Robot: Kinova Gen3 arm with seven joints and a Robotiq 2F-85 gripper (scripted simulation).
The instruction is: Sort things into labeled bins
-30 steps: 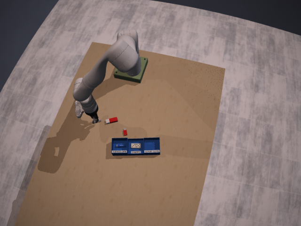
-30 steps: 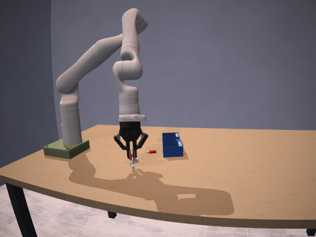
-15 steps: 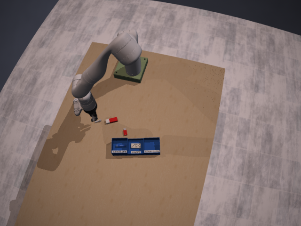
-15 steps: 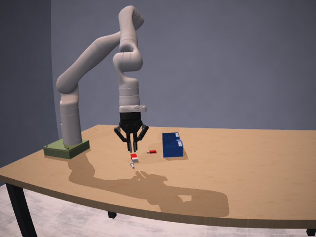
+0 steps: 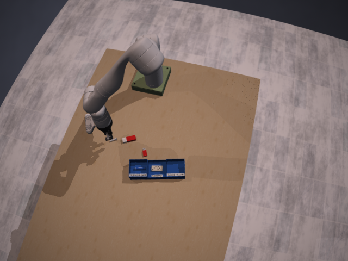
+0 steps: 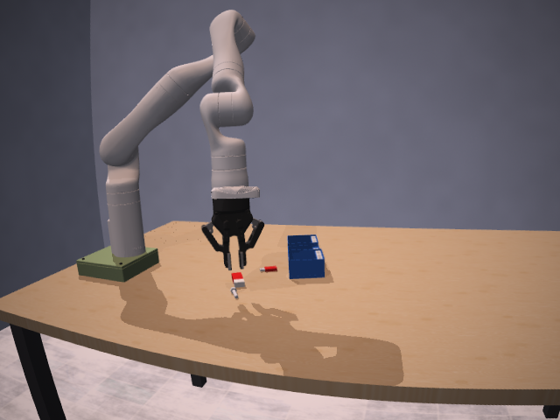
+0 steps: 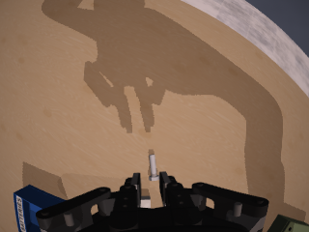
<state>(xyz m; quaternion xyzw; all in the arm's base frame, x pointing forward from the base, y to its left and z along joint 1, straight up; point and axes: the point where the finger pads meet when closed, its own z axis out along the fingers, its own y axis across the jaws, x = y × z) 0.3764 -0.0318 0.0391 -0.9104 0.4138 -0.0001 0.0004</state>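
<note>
Now: the grey bolt 70 mm below my hand and 10 mm behind it. Round my hand: blue battery: 190 mm to the left, 70 mm below, 70 mm ahead; then white domino: 260 mm to the left, 70 mm below, 30 mm ahead; then red object: 170 mm to the left, 80 mm below, 20 mm behind.
</note>
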